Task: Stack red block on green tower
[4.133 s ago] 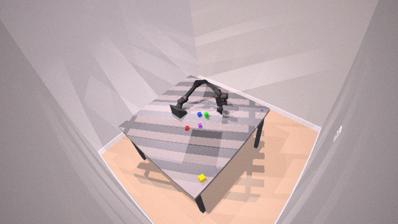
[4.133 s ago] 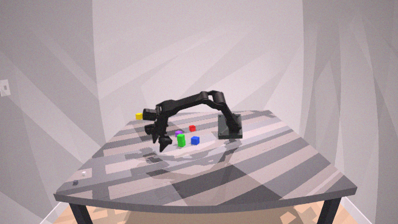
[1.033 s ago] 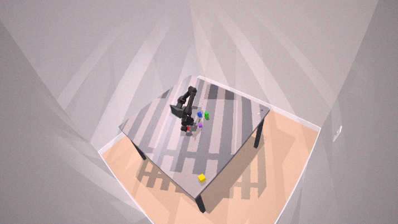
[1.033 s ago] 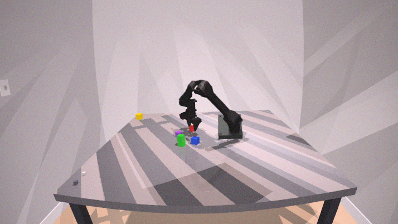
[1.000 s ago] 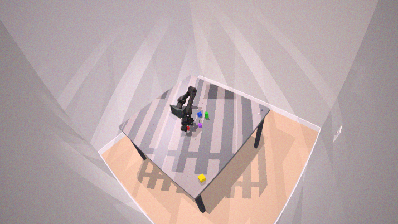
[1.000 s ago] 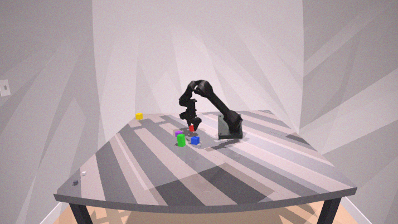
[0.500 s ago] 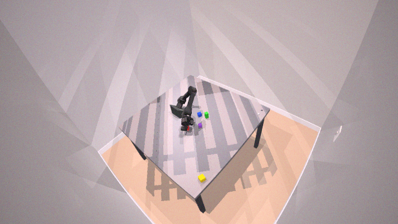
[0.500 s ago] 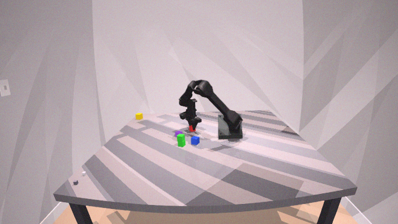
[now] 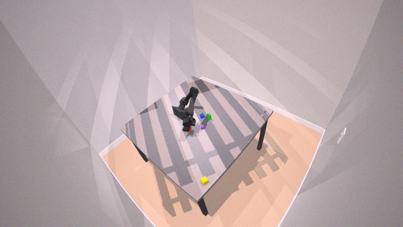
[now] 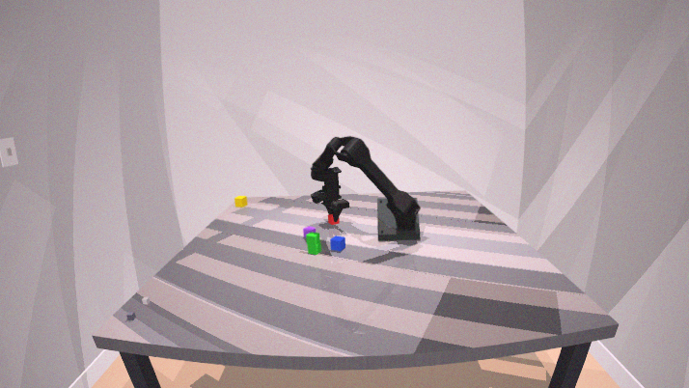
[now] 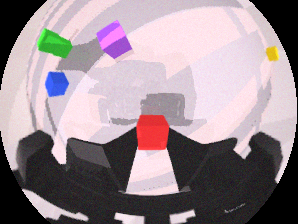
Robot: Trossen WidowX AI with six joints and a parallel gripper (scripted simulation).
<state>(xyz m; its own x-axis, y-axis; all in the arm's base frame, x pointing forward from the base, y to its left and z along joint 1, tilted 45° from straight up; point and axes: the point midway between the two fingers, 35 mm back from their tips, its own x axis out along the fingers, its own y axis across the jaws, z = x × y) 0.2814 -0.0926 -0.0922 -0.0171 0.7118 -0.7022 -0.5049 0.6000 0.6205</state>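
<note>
The blue block lies 4 cm behind my gripper tip, 22 cm to the left of it and 1 cm below it. Also, from my gripper tip: red block: 1 cm above; then yellow block: 52 cm ahead, 31 cm to the right; then purple block: 8 cm ahead, 11 cm to the left, 1 cm below.
</note>
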